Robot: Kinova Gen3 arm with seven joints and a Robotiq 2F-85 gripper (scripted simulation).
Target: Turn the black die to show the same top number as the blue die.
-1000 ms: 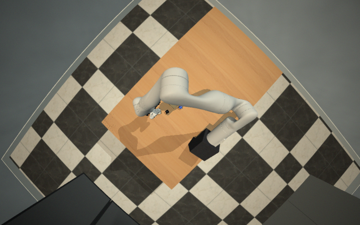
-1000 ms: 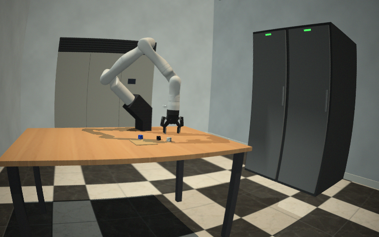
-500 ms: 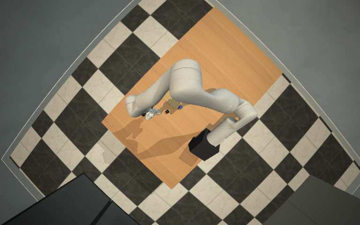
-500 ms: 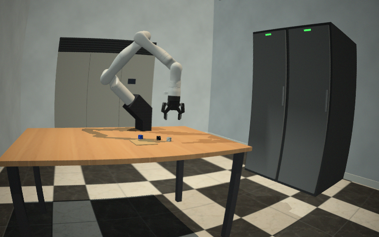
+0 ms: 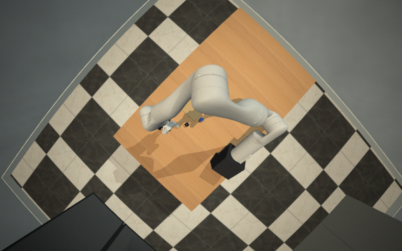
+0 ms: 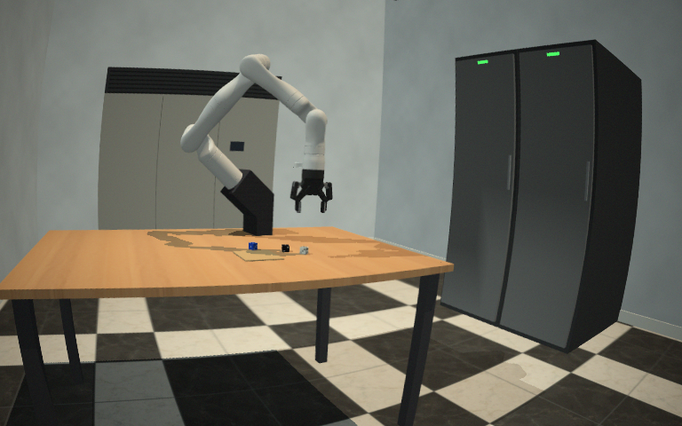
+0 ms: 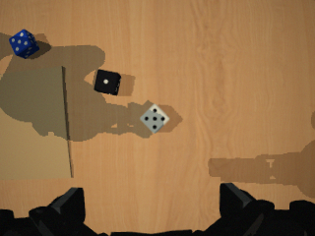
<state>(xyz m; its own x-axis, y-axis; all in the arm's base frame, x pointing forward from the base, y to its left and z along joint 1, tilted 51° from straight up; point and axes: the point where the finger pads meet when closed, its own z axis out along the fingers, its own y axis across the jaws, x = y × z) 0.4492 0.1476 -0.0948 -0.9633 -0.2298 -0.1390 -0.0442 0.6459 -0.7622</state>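
Right now the black die is 9 cm behind my hand, 5 cm to the right of it and 15 cm below it. The rest, counted from my hand: blue die: 14 cm behind, 16 cm to the right, 15 cm below; then tan mat: 3 cm behind, 18 cm to the right, 16 cm below; then white die: 5 cm behind, 15 cm below.
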